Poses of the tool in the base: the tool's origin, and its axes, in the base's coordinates. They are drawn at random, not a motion.
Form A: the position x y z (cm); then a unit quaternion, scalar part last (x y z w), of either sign.
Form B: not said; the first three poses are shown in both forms.
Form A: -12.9 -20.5 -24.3 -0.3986 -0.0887 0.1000 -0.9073
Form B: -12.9 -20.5 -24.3 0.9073 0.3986 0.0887 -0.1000
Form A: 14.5 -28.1 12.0 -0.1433 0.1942 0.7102 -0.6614
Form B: 14.5 -28.1 12.0 0.6614 0.1433 -0.1942 -0.7102
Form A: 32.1 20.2 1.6 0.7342 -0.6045 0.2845 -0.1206
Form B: 32.1 20.2 1.6 0.1206 -0.7342 0.6045 -0.2845
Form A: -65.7 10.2 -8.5 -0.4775 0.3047 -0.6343 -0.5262
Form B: -65.7 10.2 -8.5 0.5262 0.4775 -0.3047 0.6343
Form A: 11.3 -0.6 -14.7 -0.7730 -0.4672 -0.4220 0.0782
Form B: 11.3 -0.6 -14.7 0.0782 -0.7730 -0.4672 -0.4220
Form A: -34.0 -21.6 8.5 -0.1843 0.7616 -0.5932 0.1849
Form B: -34.0 -21.6 8.5 0.1849 -0.1843 0.7616 -0.5932
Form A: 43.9 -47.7 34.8 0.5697 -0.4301 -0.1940 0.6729
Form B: 43.9 -47.7 34.8 0.6729 0.5697 -0.4301 -0.1940
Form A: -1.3 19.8 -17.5 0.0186 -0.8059 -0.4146 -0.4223
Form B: -1.3 19.8 -17.5 0.4223 -0.0186 0.8059 0.4146
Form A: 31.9 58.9 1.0 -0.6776 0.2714 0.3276 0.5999
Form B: 31.9 58.9 1.0 0.5999 -0.6776 0.2714 0.3276
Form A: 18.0 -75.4 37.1 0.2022 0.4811 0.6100 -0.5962
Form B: 18.0 -75.4 37.1 0.5962 -0.2022 -0.4811 -0.6100
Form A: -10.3 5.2 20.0 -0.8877 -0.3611 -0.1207 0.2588
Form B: -10.3 5.2 20.0 0.2588 -0.8877 -0.3611 -0.1207
